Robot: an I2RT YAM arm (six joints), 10 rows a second.
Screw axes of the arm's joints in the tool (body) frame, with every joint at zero. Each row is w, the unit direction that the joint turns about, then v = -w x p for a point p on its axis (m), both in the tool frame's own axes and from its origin. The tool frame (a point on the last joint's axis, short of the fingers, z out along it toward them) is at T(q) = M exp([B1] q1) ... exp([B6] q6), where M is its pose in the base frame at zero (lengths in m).
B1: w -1 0 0 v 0.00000 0.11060 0.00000
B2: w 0 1 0 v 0.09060 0.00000 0.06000
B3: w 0 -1 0 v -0.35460 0.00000 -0.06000
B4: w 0 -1 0 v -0.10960 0.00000 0.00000
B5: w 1 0 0 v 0.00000 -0.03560 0.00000
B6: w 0 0 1 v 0.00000 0.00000 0.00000
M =
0 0 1 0.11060
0 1 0 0.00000
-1 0 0 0.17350
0 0 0 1
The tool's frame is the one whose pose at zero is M.
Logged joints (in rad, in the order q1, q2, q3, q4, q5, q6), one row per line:
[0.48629, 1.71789, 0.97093, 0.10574, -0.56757, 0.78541]
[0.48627, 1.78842, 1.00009, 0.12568, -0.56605, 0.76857]
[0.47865, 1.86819, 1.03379, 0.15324, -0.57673, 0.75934]
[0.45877, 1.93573, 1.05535, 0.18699, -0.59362, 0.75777]
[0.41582, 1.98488, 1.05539, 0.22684, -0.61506, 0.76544]
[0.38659, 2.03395, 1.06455, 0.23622, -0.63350, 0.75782]
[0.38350, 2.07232, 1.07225, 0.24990, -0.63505, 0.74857]
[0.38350, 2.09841, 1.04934, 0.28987, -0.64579, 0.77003]
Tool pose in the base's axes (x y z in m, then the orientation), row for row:
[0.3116, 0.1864, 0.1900, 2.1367, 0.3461, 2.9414]
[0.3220, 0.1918, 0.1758, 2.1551, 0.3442, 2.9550]
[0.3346, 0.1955, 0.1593, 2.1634, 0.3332, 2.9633]
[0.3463, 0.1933, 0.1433, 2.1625, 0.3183, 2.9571]
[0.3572, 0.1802, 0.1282, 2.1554, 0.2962, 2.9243]
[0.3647, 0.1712, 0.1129, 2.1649, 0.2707, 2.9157]
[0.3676, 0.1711, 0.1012, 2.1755, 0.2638, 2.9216]
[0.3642, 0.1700, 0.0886, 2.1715, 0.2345, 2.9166]
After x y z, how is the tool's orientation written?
As angles about the fixed x, y, z axes (roll, pitch, yaw), in radians.
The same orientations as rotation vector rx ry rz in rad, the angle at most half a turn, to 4 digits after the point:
[0.0105, 2.4275, 1.2789]
[0.0003, 2.4447, 1.2634]
[-0.0003, 2.4603, 1.2624]
[0.0171, 2.4685, 1.2686]
[0.0707, 2.4688, 1.2753]
[0.1014, 2.4896, 1.2737]
[0.1015, 2.5034, 1.2666]
[0.1273, 2.5190, 1.2851]

